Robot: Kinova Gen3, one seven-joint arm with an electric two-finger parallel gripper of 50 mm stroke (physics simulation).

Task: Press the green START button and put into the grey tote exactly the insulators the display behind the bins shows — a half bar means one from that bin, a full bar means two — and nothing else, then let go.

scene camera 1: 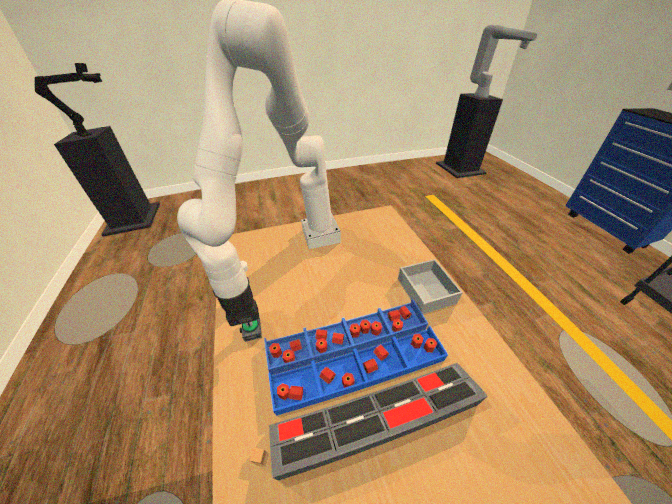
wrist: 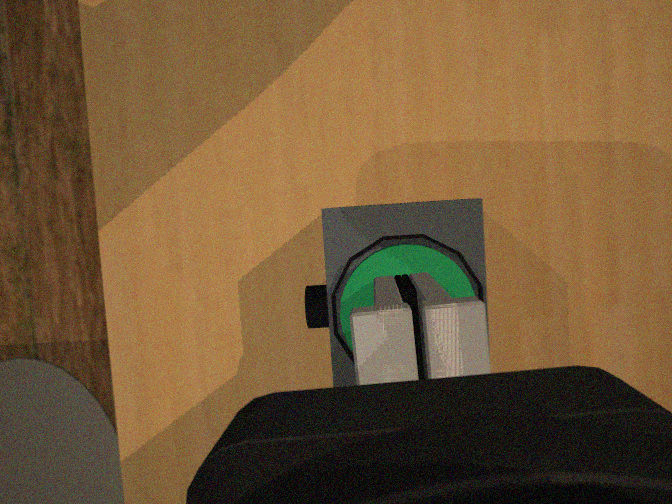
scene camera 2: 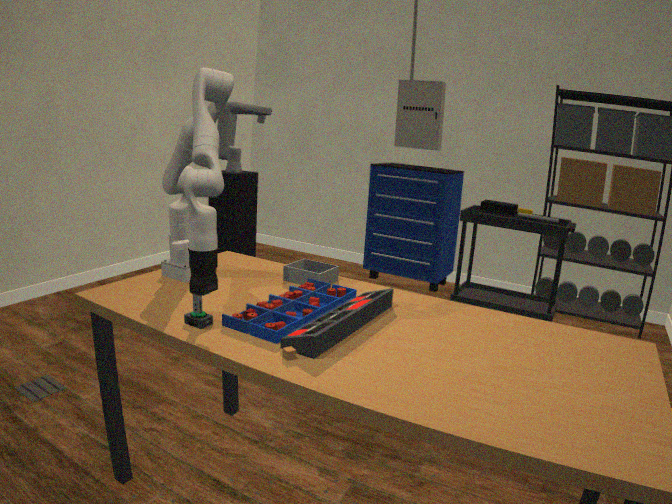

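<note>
The green START button (scene camera 1: 249, 326) sits on a small grey box at the table's left, beside the blue bin tray (scene camera 1: 355, 355). My gripper (wrist: 402, 282) is shut and empty, its fingertips on the middle of the button (wrist: 404, 263). It also shows in the second scene view (scene camera 2: 197, 304) straight above the button (scene camera 2: 197, 315). The tray's compartments hold red insulators (scene camera 1: 327, 374). The dark display (scene camera 1: 374, 415) shows three red bars: a half bar at the left (scene camera 1: 290, 429), a full bar (scene camera 1: 407, 413), and a half bar at the right (scene camera 1: 431, 381). The grey tote (scene camera 1: 429, 284) is empty.
A small tan block (scene camera 1: 257, 455) lies by the display's left end. The arm's base (scene camera 1: 321, 233) stands at the table's far side. The table's left edge runs close to the button (wrist: 103, 282). A blue drawer cabinet (scene camera 1: 629, 176) stands off the table.
</note>
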